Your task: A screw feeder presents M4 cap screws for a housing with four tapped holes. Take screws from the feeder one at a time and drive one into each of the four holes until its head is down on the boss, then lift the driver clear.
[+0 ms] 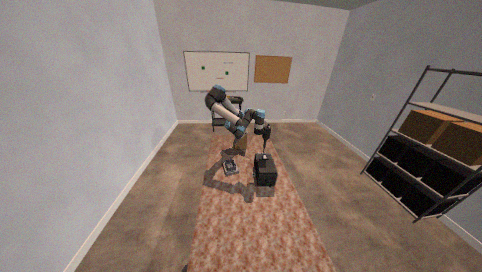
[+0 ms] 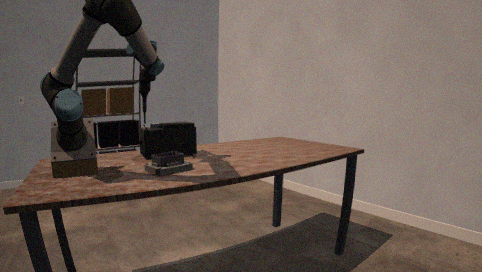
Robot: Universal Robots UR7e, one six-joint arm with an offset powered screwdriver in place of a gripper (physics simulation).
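Observation:
The screw feeder (image 1: 265,172) (image 2: 172,140) is a black box standing on the table. The housing (image 1: 230,166) (image 2: 168,159) is a small grey open box on a flat grey base, apart from the feeder. Its four holes and any screws in them are too small to make out. My screwdriver (image 1: 264,152) (image 2: 144,123) points straight down, with its tip at the small light pickup spot on the end of the feeder nearer the robot base. Whether the tip touches a screw there, or carries one, is too small to tell.
The table (image 1: 250,225) (image 2: 280,150) has a mottled red-brown top. The robot's base block (image 2: 75,167) stands at one end of it. A shelf rack (image 1: 400,126) with brown and black boxes stands by a wall. A whiteboard (image 1: 218,80) and a cork board (image 1: 272,69) hang on the wall.

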